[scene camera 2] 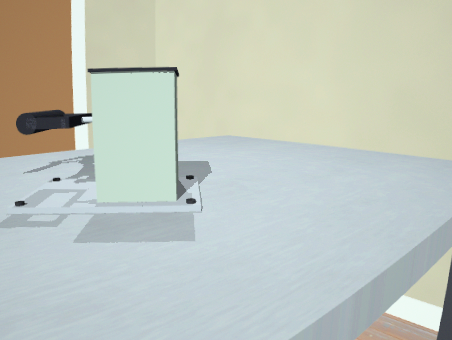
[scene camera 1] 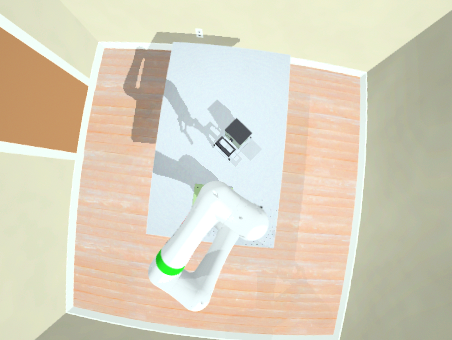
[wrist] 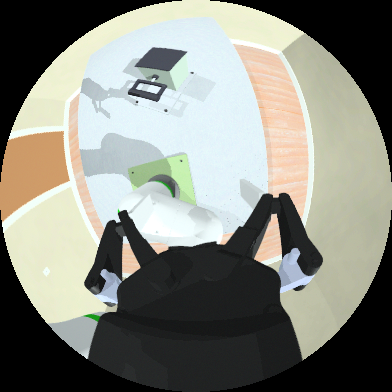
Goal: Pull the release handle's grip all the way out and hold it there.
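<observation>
The release handle's grip [scene camera 1: 222,151] [scene camera 2: 40,121] [wrist: 145,95] is a black rectangular frame. It stands out from the side of a pale green housing [scene camera 2: 135,135] [wrist: 178,75] with a dark lid [scene camera 1: 237,131], and a short light rod shows between them. The housing stands upright on a thin plate [scene camera 2: 125,207] with dark bolts at its corners. My gripper [wrist: 194,194] is open and empty, its two black fingers wide apart, well away from the grip and not touching it. The arm hides the gripper in scene camera 1; it does not show in scene camera 2.
The grey-white table [scene camera 1: 270,75] [scene camera 2: 300,225] [wrist: 225,125] carries the housing and the arm's green base plate [scene camera 1: 198,189] [wrist: 187,172]. The white arm [scene camera 1: 192,232] [wrist: 165,215] bends over the near end of the table. A small grey shape [wrist: 252,192] shows near the right finger. Walls surround the wooden floor.
</observation>
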